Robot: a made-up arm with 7 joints. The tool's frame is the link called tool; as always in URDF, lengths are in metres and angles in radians. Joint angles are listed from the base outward.
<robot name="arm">
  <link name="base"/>
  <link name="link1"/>
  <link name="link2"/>
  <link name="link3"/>
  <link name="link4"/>
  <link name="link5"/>
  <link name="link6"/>
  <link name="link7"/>
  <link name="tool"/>
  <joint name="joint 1" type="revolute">
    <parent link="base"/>
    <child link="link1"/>
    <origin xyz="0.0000 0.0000 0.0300" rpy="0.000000 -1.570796 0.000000"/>
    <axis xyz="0 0 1"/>
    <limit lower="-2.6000" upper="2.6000"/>
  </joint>
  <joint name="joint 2" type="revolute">
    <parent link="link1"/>
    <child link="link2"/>
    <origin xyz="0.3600 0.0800 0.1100" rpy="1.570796 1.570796 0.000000"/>
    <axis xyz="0 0 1"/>
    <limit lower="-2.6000" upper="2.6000"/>
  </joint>
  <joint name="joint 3" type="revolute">
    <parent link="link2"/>
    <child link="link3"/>
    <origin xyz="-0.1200 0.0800 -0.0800" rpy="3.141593 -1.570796 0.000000"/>
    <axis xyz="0 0 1"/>
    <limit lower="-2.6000" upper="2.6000"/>
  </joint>
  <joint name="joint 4" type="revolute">
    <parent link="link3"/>
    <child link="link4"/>
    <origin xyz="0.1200 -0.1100 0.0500" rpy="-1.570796 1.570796 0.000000"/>
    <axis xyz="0 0 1"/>
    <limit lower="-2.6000" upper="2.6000"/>
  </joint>
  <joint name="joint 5" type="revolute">
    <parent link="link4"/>
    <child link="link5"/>
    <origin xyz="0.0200 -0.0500 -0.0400" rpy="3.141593 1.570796 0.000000"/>
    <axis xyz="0 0 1"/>
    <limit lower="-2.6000" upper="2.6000"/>
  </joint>
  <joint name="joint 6" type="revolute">
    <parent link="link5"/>
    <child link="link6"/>
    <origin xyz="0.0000 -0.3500 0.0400" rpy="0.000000 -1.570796 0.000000"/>
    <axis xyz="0 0 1"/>
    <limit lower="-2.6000" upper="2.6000"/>
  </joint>
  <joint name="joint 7" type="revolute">
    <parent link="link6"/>
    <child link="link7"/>
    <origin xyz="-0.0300 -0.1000 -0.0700" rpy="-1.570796 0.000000 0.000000"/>
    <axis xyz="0 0 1"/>
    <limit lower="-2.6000" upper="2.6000"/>
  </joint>
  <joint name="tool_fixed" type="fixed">
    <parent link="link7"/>
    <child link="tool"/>
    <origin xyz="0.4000 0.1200 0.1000" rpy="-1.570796 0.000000 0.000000"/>
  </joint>
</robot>
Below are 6 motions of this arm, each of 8 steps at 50 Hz.
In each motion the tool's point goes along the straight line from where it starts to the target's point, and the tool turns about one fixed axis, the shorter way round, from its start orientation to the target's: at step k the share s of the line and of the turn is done. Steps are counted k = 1, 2, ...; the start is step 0. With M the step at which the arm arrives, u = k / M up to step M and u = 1 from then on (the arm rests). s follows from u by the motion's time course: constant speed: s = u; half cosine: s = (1 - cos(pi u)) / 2; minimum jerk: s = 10 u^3 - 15 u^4 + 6 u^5.
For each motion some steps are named. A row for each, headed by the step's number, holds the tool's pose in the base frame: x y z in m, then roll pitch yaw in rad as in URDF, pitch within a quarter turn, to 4 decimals.
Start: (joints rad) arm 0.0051 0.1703 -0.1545 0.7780 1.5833 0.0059 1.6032
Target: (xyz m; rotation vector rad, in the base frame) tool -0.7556 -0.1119 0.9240 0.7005 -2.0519 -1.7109
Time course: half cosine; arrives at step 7
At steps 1, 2, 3, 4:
1: -0.7463 -0.1433 0.9201 1.7952 0.0269 -2.3952
2: -0.7477 -0.1387 0.9207 1.7902 0.0273 -2.4115
3: -0.7496 -0.1321 0.9215 1.7829 0.0276 -2.4349
4: -0.7518 -0.1247 0.9224 1.7748 0.0278 -2.4610

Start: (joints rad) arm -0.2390 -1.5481 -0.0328 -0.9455 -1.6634 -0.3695 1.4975
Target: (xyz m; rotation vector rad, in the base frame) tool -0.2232 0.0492 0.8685 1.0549 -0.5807 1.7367
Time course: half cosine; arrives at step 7
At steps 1, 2, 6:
1: -0.2397 -0.0017 0.8564 0.0682 -1.0891 1.9135
2: -0.2373 0.0057 0.8581 0.0837 -1.0807 1.9020
6: -0.2241 0.0465 0.8679 0.1614 -1.0332 1.8464

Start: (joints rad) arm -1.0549 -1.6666 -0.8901 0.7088 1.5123 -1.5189 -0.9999
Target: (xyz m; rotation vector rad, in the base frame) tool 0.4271 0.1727 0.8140 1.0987 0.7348 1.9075
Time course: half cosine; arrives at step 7
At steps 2, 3, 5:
2: 0.4428 0.1773 0.8063 1.0352 -0.4189 1.8575
3: 0.4389 0.1762 0.8082 1.0378 -0.4232 1.8713
5: 0.4307 0.1738 0.8122 1.0432 -0.4323 1.9006

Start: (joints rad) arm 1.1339 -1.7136 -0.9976 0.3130 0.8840 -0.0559 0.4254
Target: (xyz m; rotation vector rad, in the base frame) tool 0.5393 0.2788 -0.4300 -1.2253 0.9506 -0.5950
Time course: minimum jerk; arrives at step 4
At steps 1, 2, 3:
1: 0.5361 0.2948 -0.4355 -1.5104 0.3222 -1.0030
2: 0.5375 0.2877 -0.4330 -1.5143 0.3061 -1.0101
3: 0.5389 0.2806 -0.4306 -1.5180 0.2900 -1.0170

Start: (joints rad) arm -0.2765 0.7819 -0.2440 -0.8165 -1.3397 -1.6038 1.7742
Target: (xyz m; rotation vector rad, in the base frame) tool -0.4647 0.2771 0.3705 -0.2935 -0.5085 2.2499
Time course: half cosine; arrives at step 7
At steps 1, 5, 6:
1: -0.4711 0.2851 0.3548 -0.5335 0.0745 2.2776
5: -0.4660 0.2787 0.3674 -0.4790 0.0521 2.2877
6: -0.4650 0.2775 0.3697 -0.4691 0.0479 2.2894

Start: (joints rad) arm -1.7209 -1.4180 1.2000 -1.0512 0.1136 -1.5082 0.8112
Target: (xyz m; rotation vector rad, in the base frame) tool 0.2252 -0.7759 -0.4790 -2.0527 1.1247 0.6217
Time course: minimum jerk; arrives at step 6
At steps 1, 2, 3, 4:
1: 0.2371 -0.7557 -0.4930 -2.5969 0.7790 -0.7544
2: 0.2350 -0.7593 -0.4904 -2.6047 0.7752 -0.7626
3: 0.2314 -0.7654 -0.4862 -2.6174 0.7690 -0.7760
4: 0.2278 -0.7715 -0.4820 -2.6300 0.7626 -0.7893

